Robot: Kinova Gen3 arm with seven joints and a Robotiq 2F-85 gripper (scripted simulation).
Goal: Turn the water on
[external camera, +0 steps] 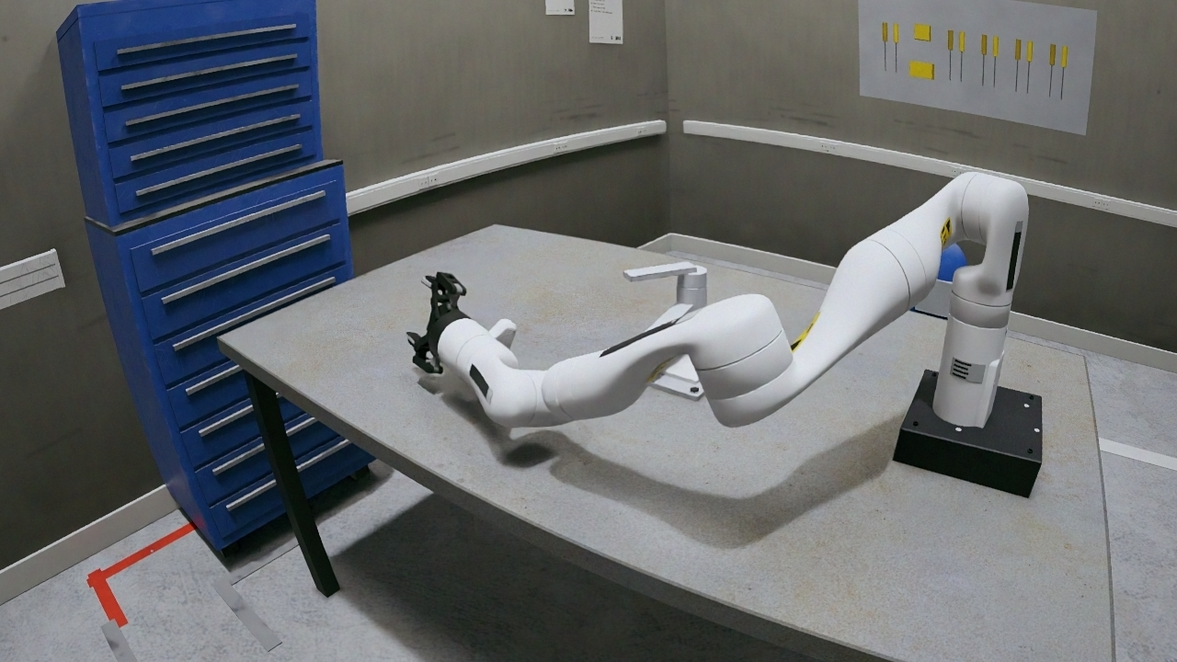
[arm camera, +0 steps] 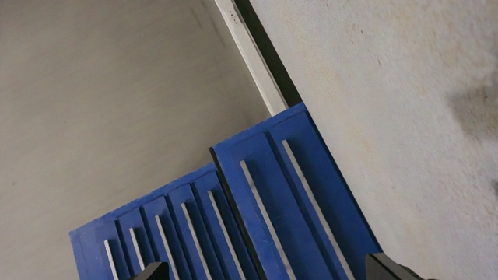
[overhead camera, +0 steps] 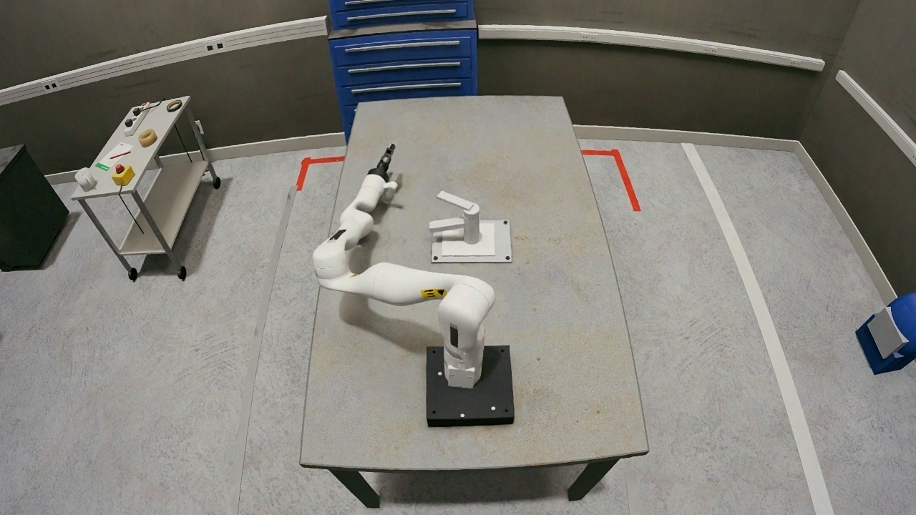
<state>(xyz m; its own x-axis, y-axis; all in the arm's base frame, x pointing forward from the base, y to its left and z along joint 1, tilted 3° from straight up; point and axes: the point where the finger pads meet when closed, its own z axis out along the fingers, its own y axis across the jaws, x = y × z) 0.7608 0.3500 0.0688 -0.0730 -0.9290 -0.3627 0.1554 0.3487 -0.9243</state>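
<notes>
Now: hand 26 cm past the lever, 26 cm to the left of it and 5 cm below it. The rest, counted from my hand: tap: 27 cm behind, 29 cm to the right, 1 cm below; plate: 29 cm behind, 31 cm to the right, 10 cm below.
</notes>
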